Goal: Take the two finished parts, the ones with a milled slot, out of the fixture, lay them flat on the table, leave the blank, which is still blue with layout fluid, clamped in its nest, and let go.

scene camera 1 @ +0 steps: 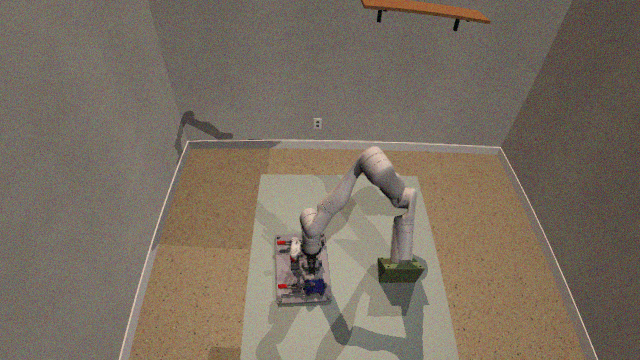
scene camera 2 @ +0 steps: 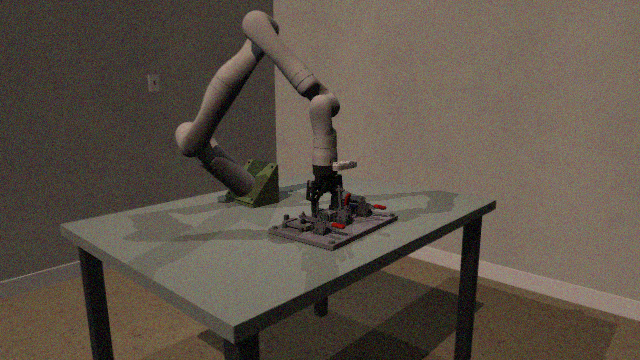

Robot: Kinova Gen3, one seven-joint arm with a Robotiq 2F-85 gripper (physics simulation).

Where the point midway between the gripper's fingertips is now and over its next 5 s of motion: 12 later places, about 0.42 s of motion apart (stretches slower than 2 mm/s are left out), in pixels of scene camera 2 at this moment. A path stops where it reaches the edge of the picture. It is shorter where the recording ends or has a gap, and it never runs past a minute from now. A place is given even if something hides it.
My gripper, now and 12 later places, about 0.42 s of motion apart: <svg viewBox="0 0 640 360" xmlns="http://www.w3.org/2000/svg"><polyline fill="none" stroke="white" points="325,210 326,213 325,217 325,218 325,215 325,206 324,192 325,184 325,177 285,184 239,189 240,188 242,200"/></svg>
